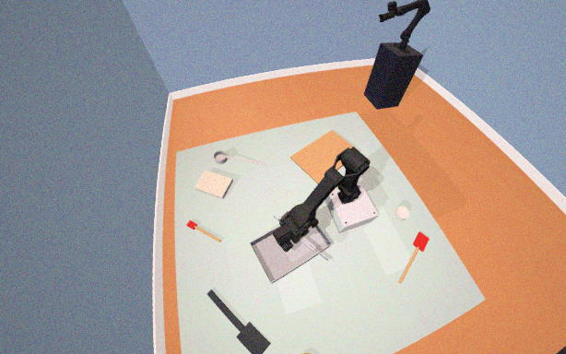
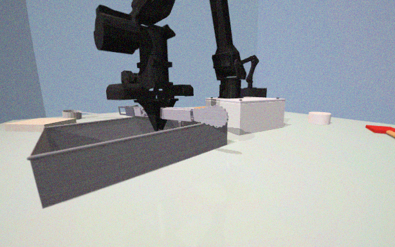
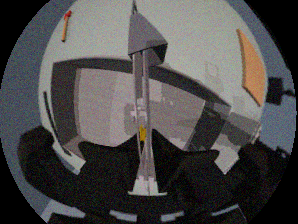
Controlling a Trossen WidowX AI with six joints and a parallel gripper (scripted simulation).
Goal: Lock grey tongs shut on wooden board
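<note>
Now: the grey roasting tin 40 mm ahead of my gripper tip and 30 mm to the left of it. Round my gripper tip: wooden board 310 mm behind, 430 mm to the right, 20 mm below; black spatula 320 mm ahead, 280 mm to the left, 30 mm below; pale board 360 mm ahead, 400 mm to the right, 20 mm below.
</note>
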